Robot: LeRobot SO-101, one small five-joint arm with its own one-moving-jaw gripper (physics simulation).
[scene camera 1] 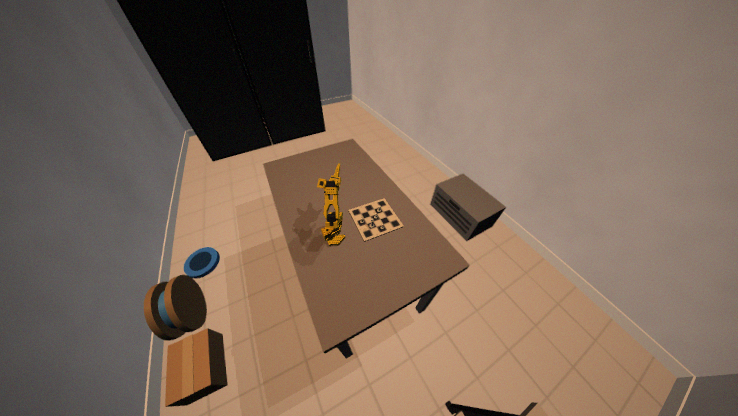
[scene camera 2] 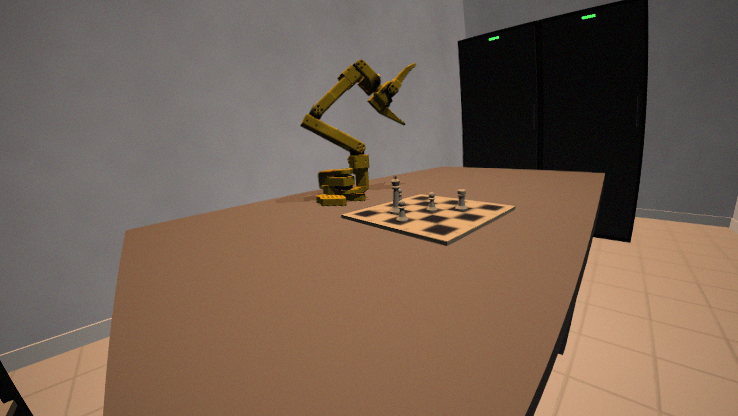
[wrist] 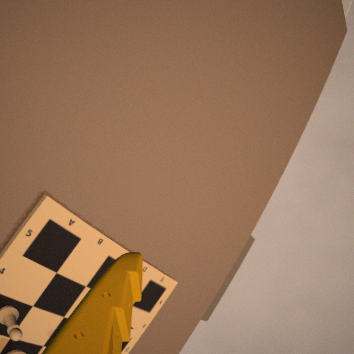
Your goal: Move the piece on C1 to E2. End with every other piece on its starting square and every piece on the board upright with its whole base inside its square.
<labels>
board: scene camera 1; scene camera 2 447, 225; wrist
same spot on board: (wrist: 58, 256) = (scene camera 1: 358, 212)
</labels>
